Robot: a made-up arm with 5 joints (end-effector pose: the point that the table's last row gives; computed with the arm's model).
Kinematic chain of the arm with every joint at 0, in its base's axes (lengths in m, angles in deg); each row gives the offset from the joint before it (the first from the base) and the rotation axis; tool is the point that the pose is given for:
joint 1: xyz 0 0 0.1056 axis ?
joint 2: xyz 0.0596 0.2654 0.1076 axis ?
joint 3: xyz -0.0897 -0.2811 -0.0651 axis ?
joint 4: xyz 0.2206 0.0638 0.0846 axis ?
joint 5: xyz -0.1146 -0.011 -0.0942 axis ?
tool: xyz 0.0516 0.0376 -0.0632
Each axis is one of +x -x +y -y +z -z.
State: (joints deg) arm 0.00 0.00 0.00 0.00 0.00
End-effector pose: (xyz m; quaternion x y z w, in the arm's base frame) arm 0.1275 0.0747 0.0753 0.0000 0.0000 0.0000 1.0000
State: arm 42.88 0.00 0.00 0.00 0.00
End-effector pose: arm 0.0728 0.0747 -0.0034 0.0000 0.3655 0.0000 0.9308
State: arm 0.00 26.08 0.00 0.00 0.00
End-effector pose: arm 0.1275 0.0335 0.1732 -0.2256 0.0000 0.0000 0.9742
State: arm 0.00 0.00 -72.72 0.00 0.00
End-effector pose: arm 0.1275 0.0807 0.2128 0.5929 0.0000 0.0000 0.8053
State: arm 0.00 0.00 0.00 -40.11 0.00
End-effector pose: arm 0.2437 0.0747 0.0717 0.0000 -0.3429 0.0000 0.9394
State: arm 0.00 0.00 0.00 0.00 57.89
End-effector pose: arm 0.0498 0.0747 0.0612 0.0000 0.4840 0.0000 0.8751
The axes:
joint 1: +y
joint 2: -x
joint 3: -x
joint 4: +y
joint 5: +y

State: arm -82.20 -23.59 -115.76 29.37 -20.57
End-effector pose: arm 0.0085 -0.0272 0.1910 0.6573 -0.2076 0.6688 0.2785
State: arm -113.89 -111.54 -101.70 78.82 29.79
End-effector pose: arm 0.2791 0.4358 0.2287 0.3473 -0.0132 -0.8931 0.2857
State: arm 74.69 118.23 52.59 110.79 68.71
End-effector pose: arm 0.1083 0.2977 0.0409 0.6081 -0.0638 0.7898 0.0483
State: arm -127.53 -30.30 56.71 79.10 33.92
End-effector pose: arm -0.0064 0.2061 0.0982 0.1152 -0.1229 -0.1973 0.9658
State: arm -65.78 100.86 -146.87 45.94 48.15
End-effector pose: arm -0.4646 0.2780 0.2887 0.0683 0.2251 0.3848 0.8925
